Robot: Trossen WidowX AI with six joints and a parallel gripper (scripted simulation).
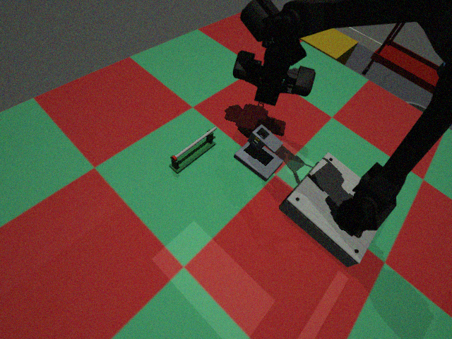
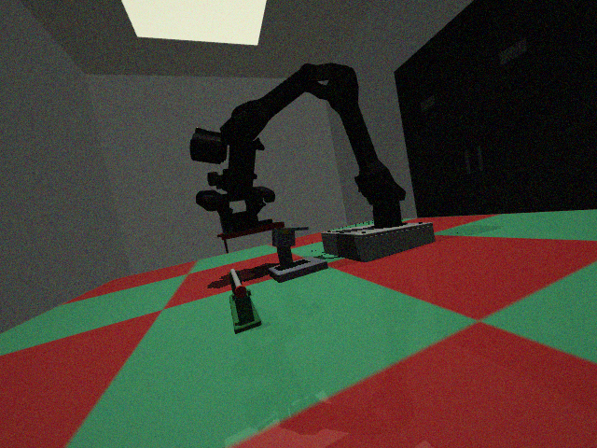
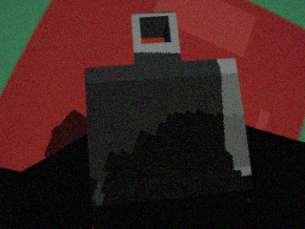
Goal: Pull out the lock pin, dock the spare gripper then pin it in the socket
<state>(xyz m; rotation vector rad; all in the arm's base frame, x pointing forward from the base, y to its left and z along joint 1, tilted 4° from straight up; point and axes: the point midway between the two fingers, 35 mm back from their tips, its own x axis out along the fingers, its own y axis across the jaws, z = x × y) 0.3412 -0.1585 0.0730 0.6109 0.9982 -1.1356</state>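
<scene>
My gripper tip is now 2 cm below the spare gripper. Round my gripper tip: socket (14 cm to the left, 7 cm behind, 6 cm below); narrow green rack (24 cm to the left, 9 cm below, 6 cm ahead).
</scene>
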